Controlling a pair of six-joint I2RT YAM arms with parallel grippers.
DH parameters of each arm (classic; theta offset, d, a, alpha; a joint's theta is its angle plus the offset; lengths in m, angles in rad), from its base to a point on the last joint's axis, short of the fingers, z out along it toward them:
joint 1: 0 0.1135 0.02 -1.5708
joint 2: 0 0 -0.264 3.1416
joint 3: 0.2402 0 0.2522 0
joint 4: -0.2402 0 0.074 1.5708
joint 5: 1.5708 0 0 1.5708
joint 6: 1.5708 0.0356 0 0
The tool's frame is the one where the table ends.
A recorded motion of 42 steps. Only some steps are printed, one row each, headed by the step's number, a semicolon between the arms.
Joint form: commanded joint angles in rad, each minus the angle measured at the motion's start. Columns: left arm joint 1, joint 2, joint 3, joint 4, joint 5, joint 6; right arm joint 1, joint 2, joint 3, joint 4, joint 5, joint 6.
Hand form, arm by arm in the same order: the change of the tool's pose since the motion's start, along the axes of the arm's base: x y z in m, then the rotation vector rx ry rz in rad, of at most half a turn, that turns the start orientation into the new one. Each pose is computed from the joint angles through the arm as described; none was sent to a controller.
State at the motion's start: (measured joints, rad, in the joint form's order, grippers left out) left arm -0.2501 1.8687 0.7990 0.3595 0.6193 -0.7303; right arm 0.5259 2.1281 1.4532 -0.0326 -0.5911 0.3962
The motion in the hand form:
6: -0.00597 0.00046 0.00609 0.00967 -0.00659 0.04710; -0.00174 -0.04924 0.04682 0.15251 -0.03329 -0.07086
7: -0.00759 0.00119 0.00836 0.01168 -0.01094 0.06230; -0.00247 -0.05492 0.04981 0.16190 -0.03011 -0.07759
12: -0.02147 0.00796 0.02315 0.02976 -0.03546 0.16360; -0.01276 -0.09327 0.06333 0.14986 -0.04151 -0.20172
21: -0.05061 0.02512 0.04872 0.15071 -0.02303 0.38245; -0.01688 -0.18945 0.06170 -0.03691 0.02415 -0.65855
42: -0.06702 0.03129 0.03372 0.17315 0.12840 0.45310; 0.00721 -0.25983 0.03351 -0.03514 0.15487 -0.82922
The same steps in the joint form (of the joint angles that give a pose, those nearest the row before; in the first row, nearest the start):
6: -0.0073 -0.0401 -0.0281 0.0098 -0.0487 -0.0321; -0.1007 -0.1683 -0.1154 0.1060 -0.0947 0.0995
7: -0.0076 -0.0536 -0.0364 0.0132 -0.0627 -0.0408; -0.1124 -0.1834 -0.1267 0.1079 -0.1046 0.1071
12: -0.0074 -0.1554 -0.0984 0.0164 -0.1573 -0.0899; -0.1841 -0.2965 -0.2239 0.1040 -0.0541 0.1310
21: -0.0032 -0.3694 -0.1676 -0.1589 -0.3948 -0.1394; -0.3962 -0.4075 -0.3066 -0.0589 0.2204 0.1639
42: -0.0004 -0.3901 -0.2108 -0.2581 -0.4260 -0.2261; -0.5815 -0.2841 -0.2394 -0.1076 0.1832 0.1921

